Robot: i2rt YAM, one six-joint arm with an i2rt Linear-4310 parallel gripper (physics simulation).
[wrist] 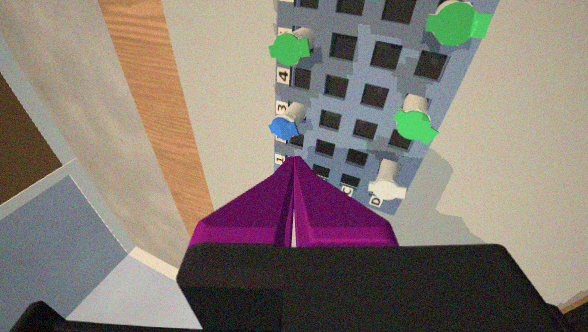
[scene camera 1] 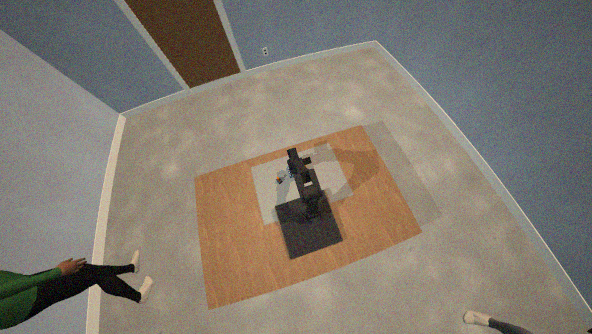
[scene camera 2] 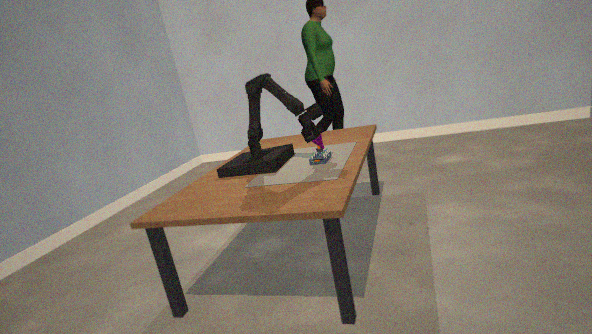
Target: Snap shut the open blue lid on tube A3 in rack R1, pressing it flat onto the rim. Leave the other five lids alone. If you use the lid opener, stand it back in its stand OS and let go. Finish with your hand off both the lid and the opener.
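Places are measured from the arm's base along level axes (x ahead, y up, z right), in centimetres.
Where they show: gripper, between the fingertips: (wrist: 294,166) (scene camera 2: 323,148); arm's base, origin of its link: (scene camera 1: 312,216) (scene camera 2: 257,157).
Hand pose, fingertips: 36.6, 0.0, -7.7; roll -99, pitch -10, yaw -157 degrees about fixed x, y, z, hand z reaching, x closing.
Each offset is from my fingertips to the top centre of the thing, as dx, dy, dz. "*": to the spot under its first point. Level surfaces: height alone.
The blue lid {+1.3, -0.6, +1.4} (wrist: 284,128) lies over the mouth of tube A3 (wrist: 297,112) in the wrist view, looking shut; whether it is fully flat on the rim is hard to tell. The tube stands in the blue rack R1 {* -1.2, -2.7, +5.7} (wrist: 365,50) (scene camera 2: 320,159), beside label 3. My gripper (wrist: 294,166) is shut and empty, its purple tips together a little below the blue lid in the wrist view and apart from it. In scene view 2 the gripper (scene camera 2: 321,147) is low over the rack. A small orange and dark item {-7.5, +2.8, -11.1} (scene camera 1: 279,180), perhaps the opener in its stand, is left of the arm.
Three green lids (wrist: 290,48) (wrist: 452,23) (wrist: 415,125) and a white lid {-4.7, -0.9, +0.2} (wrist: 387,190) are on other tubes. The rack stands on a pale mat {dy -5.7} (scene camera 1: 260,200) (scene camera 2: 300,175) on the wooden table {dy -6.0} (scene camera 1: 235,270) (scene camera 2: 280,200). A person in green (scene camera 2: 318,50) (scene camera 1: 20,300) is beyond the table.
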